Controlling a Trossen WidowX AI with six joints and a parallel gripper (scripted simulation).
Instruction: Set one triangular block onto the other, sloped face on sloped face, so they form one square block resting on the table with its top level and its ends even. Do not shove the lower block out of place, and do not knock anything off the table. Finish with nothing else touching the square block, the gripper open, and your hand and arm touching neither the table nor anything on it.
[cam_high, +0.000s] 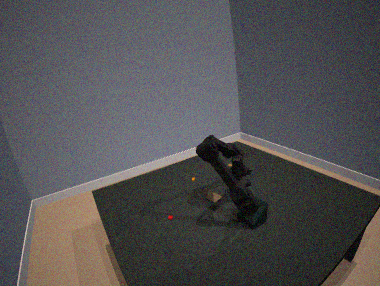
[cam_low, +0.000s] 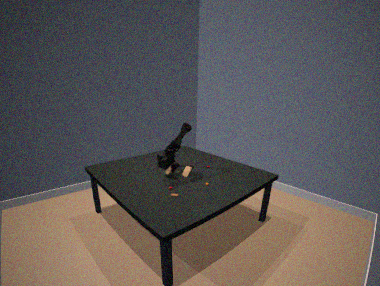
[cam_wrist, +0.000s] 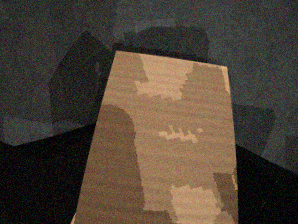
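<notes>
Now: gripper tip 10 mm to the right of the tan triangular block and 10 mm below it.
</notes>
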